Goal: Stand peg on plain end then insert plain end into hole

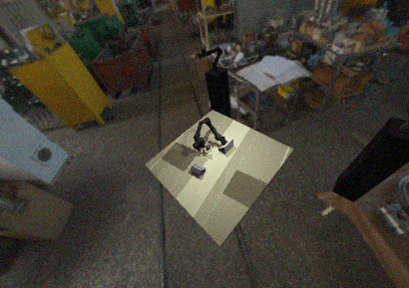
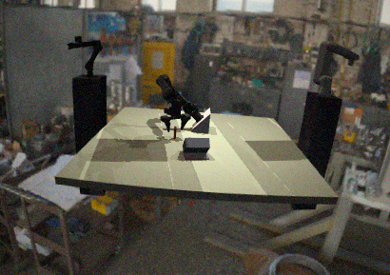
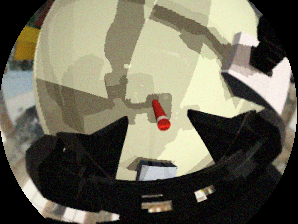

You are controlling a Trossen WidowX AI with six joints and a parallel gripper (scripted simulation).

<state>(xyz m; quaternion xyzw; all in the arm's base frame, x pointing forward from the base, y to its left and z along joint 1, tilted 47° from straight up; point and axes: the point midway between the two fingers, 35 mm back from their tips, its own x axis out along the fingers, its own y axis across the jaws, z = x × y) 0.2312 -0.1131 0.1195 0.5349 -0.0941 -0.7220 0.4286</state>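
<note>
My gripper tip is now 1 cm below the red peg. The rest, counted from my gripper tip: sloped panel (23 cm ahead, 12 cm to the left).
</note>
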